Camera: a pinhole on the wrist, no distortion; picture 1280 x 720 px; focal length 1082.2 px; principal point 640.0 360.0 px. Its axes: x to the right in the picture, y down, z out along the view. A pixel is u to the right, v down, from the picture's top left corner.
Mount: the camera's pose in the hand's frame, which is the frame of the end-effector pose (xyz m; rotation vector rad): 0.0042 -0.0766 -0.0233 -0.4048 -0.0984 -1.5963
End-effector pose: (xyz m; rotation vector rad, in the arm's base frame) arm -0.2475 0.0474 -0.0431 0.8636 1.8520 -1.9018
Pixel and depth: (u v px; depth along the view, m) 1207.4 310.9 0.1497
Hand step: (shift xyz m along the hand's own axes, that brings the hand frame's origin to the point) 0.0259 -0.1046 0.1421
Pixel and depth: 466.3 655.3 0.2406
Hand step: 0.1164 0.0289 0.1766
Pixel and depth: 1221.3 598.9 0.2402
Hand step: 0.1016 -0.1293 0.2314
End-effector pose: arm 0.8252 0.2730 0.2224 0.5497 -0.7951 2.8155
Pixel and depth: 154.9 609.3 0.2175
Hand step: 0.0975 0.0789 0.1393
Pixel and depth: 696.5 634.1 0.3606
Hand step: 0.1644 0.0093 0.3018
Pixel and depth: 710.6 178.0 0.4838
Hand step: 0.0192 0.0480 0.4520
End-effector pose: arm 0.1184 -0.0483 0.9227 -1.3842 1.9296 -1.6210
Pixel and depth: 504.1 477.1 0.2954
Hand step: 0.0942 0.0468 0.2342
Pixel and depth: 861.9 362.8 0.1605
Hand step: 0.0357 -0.0586 0.1365
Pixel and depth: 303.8 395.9 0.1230
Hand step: 0.0329 -0.0029 0.0784
